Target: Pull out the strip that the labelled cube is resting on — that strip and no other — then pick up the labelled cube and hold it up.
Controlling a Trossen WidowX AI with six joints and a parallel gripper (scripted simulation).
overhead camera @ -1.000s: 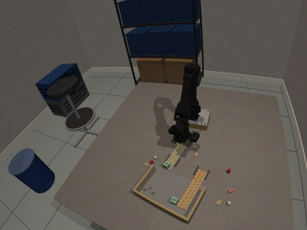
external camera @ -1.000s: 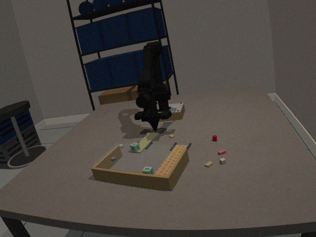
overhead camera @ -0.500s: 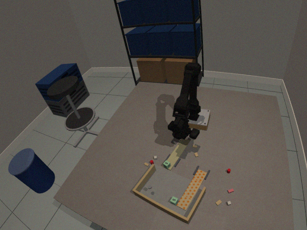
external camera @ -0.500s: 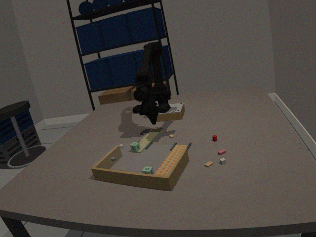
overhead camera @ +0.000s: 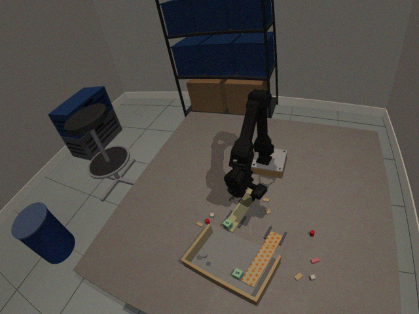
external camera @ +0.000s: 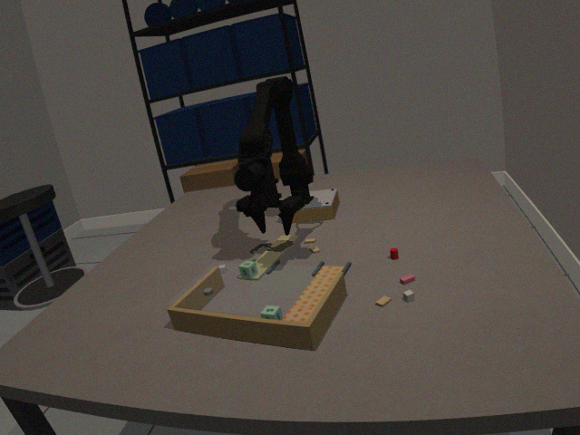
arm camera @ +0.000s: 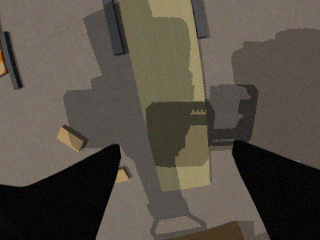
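Right now the olive strip is 4 cm below my gripper tip, 4 cm ahead of it and 1 cm to the right of it. The rest, counted from my gripper tip: pink block: 37 cm to the left, 16 cm ahead, 4 cm below.
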